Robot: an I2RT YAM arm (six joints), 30 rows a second.
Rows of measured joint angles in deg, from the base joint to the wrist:
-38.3, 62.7, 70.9, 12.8, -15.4, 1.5
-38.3, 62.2, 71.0, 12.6, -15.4, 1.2
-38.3, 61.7, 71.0, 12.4, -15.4, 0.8
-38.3, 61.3, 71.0, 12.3, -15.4, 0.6
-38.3, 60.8, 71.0, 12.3, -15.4, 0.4
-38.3, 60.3, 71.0, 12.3, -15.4, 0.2
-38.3, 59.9, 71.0, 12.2, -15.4, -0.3
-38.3, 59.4, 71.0, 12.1, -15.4, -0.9
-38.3, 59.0, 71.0, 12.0, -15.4, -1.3
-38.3, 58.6, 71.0, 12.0, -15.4, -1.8
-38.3, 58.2, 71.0, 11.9, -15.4, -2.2
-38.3, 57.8, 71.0, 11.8, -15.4, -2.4
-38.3, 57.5, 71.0, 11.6, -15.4, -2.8
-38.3, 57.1, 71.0, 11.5, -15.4, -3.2
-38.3, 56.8, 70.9, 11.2, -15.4, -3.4
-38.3, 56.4, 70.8, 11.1, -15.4, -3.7
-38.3, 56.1, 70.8, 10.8, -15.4, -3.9
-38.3, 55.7, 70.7, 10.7, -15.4, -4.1
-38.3, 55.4, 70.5, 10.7, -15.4, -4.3
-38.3, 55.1, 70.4, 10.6, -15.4, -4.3
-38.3, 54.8, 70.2, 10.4, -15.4, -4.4
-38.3, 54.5, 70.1, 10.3, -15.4, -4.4
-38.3, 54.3, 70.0, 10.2, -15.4, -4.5
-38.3, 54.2, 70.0, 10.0, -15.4, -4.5
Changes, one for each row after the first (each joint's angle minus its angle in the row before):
0.0, -0.5, 0.1, -0.2, 0.0, -0.3
0.0, -0.5, 0.0, -0.2, 0.0, -0.4
0.0, -0.4, 0.0, -0.1, 0.0, -0.2
0.0, -0.5, 0.0, 0.0, 0.0, -0.2
0.0, -0.5, 0.0, 0.0, 0.0, -0.2
0.0, -0.4, 0.0, -0.1, 0.0, -0.5
0.0, -0.5, 0.0, -0.1, 0.0, -0.6
0.0, -0.4, 0.0, -0.1, 0.0, -0.4
0.0, -0.4, 0.0, 0.0, 0.0, -0.5
0.0, -0.4, 0.0, -0.1, 0.0, -0.4
0.0, -0.4, 0.0, -0.1, 0.0, -0.2
0.0, -0.3, 0.0, -0.2, 0.0, -0.4
0.0, -0.4, 0.0, -0.1, 0.0, -0.4
0.0, -0.3, -0.1, -0.3, 0.0, -0.2
0.0, -0.4, -0.1, -0.1, 0.0, -0.3
0.0, -0.3, 0.0, -0.3, 0.0, -0.2
0.0, -0.4, -0.1, -0.1, 0.0, -0.2
0.0, -0.3, -0.2, 0.0, 0.0, -0.2
0.0, -0.3, -0.1, -0.1, 0.0, 0.0
0.0, -0.3, -0.2, -0.2, 0.0, -0.1
0.0, -0.3, -0.1, -0.1, 0.0, 0.0
0.0, -0.2, -0.1, -0.1, 0.0, -0.1
0.0, -0.1, 0.0, -0.2, 0.0, 0.0

